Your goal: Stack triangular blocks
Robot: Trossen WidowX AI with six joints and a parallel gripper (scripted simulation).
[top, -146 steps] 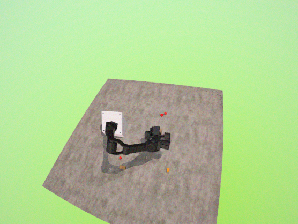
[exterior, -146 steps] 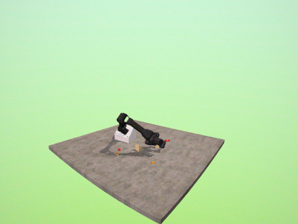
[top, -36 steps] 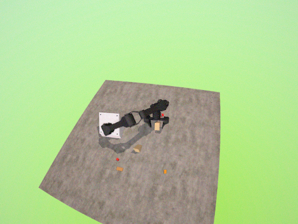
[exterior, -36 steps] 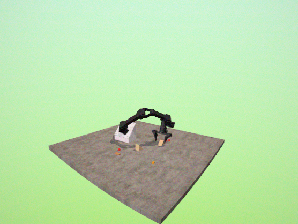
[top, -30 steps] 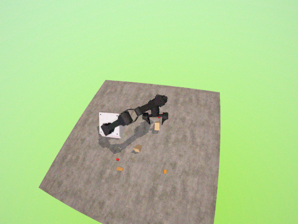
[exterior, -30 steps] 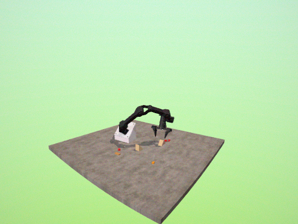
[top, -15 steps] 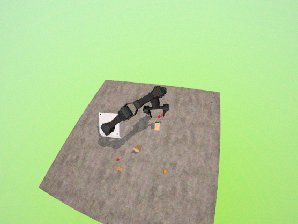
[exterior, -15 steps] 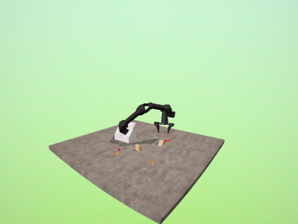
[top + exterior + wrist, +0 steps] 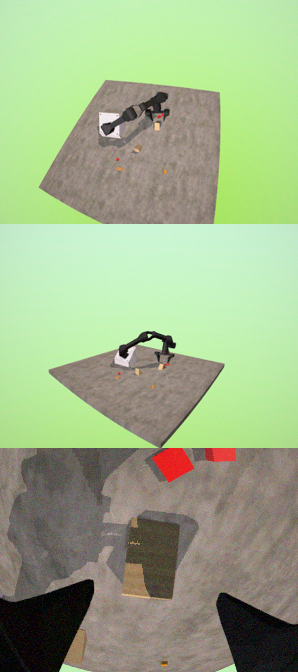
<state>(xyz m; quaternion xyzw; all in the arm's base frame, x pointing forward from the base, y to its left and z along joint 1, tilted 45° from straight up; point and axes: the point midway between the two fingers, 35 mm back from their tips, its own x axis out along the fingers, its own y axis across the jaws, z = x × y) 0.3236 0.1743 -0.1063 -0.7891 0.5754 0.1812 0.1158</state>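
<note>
Right now the tan triangular block is 30 mm below my gripper tip and 10 mm to the right of it. Also, from my gripper tip: orange piece (360 mm to the right, 170 mm ahead, 40 mm below).
</note>
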